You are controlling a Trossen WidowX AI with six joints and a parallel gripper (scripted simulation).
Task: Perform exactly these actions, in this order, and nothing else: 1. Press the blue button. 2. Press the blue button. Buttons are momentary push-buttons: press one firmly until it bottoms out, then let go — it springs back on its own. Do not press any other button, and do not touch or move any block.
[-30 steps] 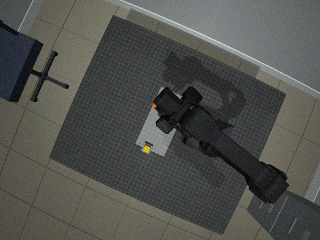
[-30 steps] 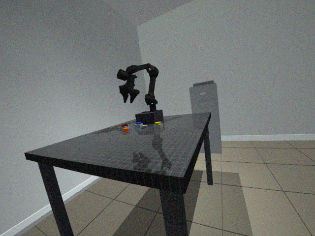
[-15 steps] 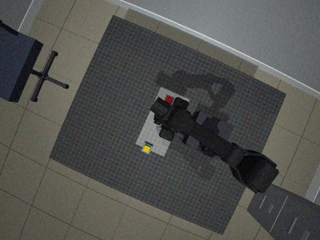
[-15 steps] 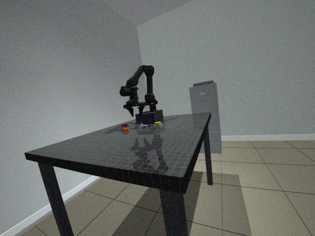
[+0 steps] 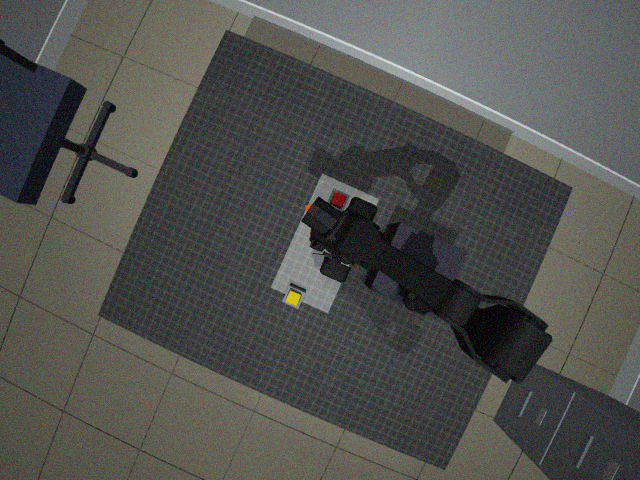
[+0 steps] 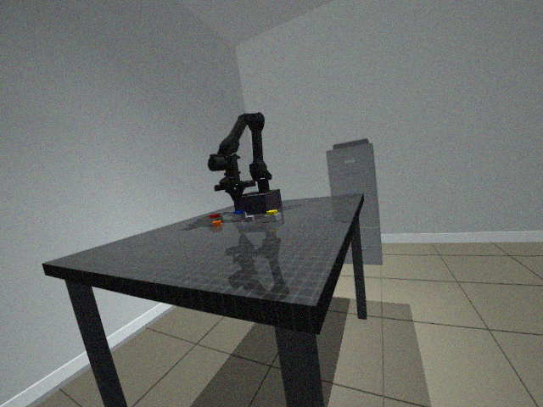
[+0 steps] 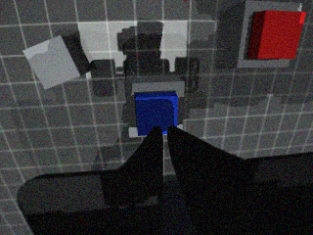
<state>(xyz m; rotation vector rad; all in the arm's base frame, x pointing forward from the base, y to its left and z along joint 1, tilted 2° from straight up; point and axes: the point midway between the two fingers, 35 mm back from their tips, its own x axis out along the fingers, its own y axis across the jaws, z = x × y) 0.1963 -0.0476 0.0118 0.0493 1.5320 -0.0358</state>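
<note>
The blue button is 30 mm below my gripper tip. From my gripper tip the other things lie so: grey block 80 mm to the left, 60 mm below, 40 mm ahead; then red button 90 mm to the right, 50 mm ahead, 30 mm below; then orange block 110 mm ahead, 60 mm below, 40 mm to the right.
</note>
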